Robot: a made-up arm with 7 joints.
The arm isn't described. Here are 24 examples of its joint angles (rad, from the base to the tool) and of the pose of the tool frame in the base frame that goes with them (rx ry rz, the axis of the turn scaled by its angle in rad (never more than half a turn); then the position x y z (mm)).
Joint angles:
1: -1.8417 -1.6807 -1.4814 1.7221 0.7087 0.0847 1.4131
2: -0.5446 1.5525 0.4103 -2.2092 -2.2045 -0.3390 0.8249
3: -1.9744 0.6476 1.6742 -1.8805 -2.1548 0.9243 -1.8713
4: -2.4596 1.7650 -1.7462 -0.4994 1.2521 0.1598 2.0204
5: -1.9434 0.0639 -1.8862 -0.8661 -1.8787 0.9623 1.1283
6: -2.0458 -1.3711 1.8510 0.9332 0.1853 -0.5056 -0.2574
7: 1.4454 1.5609 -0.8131 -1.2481 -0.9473 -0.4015 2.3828
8: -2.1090 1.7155 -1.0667 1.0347 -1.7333 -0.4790 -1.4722
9: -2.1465 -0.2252 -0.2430 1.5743 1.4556 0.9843 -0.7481
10: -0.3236 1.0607 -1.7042 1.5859 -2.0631 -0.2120 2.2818
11: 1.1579 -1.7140 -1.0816 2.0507 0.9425 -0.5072 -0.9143
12: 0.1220 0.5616 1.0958 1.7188 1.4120 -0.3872 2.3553
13: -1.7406 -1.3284 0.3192 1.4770 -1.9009 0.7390 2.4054
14: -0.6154 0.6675 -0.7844 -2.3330 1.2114 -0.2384 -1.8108
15: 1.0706 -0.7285 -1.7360 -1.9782 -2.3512 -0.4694 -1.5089
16: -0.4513 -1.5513 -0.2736 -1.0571 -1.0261 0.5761 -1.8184
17: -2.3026 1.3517 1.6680 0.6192 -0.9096 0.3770 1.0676
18: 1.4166 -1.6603 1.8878 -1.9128 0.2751 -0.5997 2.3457
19: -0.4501 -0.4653 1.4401 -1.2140 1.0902 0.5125 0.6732
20: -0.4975 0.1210 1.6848 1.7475 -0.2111 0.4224 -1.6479
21: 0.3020 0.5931 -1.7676 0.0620 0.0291 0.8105 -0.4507
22: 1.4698 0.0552 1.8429 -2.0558 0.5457 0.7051 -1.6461
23: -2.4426 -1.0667 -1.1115 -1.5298 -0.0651 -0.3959 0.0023
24: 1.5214 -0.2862 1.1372 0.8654 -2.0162 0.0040 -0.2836
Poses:
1: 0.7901 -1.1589 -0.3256 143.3 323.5 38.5
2: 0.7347 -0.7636 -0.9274 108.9 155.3 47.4
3: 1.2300 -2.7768 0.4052 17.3 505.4 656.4
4: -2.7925 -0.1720 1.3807 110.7 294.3 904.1
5: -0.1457 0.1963 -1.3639 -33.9 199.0 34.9
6: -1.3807 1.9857 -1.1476 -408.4 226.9 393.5
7: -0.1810 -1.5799 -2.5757 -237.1 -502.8 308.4
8: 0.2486 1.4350 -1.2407 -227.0 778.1 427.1
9: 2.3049 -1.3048 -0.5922 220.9 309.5 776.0
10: 0.0136 1.1397 0.3660 -518.4 -119.1 -54.0
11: -0.0617 -0.2864 -0.1502 -33.1 -92.4 392.0
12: -0.7634 2.6932 0.1202 -248.8 -73.3 550.4
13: 2.0549 -1.7295 1.1746 -194.7 351.1 424.8
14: -0.7961 -1.9990 -0.1539 141.1 17.3 323.6
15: 0.4830 -0.9908 1.1380 -28.4 48.0 250.5
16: -0.4699 1.0376 1.1645 -516.1 -430.1 271.2
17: -1.1129 -0.1318 -1.5070 -300.2 66.5 425.8
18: 1.9282 0.5368 -1.6689 42.6 160.7 854.9
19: -0.8139 -0.9690 0.2527 186.2 -353.8 97.9
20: 1.0764 1.8054 0.9676 -396.8 -85.7 499.1
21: -2.3813 -0.4960 0.7060 121.6 -400.8 424.4
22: -1.1418 -1.9984 -0.7259 154.3 -462.5 843.5
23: -0.2858 0.1771 -1.3730 -84.7 120.0 26.4
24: -0.6988 0.9490 -2.1709 -251.7 -80.8 261.6
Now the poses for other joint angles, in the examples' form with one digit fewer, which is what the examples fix.
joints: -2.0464 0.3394 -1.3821 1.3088 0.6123 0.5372 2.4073
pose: -0.014 -1.664 2.593 158 656 198
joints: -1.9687 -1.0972 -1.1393 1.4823 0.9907 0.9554 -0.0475
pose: 0.826 -0.404 -0.822 236 402 -27
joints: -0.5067 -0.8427 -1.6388 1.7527 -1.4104 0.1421 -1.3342
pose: 0.000 -0.890 2.227 -98 -76 -154
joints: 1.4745 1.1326 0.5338 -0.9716 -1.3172 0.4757 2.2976
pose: -0.434 1.840 0.597 -419 -515 675
